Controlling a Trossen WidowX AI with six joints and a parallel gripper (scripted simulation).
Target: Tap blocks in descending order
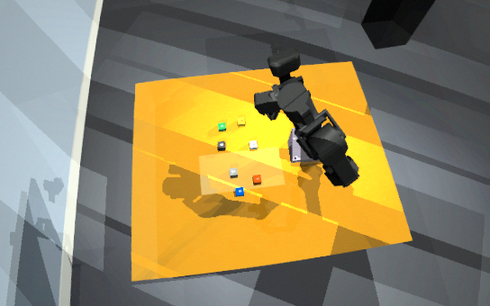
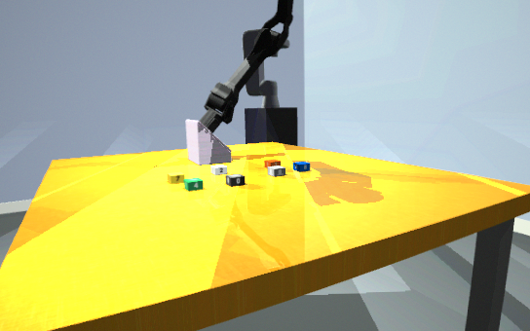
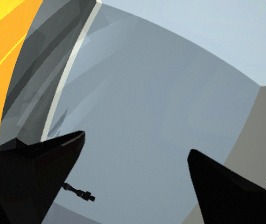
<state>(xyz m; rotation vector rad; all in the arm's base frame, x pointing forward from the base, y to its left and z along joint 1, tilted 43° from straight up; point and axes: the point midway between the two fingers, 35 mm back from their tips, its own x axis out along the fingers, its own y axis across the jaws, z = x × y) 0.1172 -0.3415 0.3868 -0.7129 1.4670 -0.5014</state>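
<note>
My gripper tip is 130 mm short of the blue block, 150 mm to the right of it and 580 mm above it. From my gripper tip the other things lie so: grey block (140 mm ahead, 60 mm to the left, 580 mm below); then orange block (50 mm ahead, 110 mm to the left, 580 mm below); then white block (30 mm ahead, 40 mm to the right, 580 mm below).
</note>
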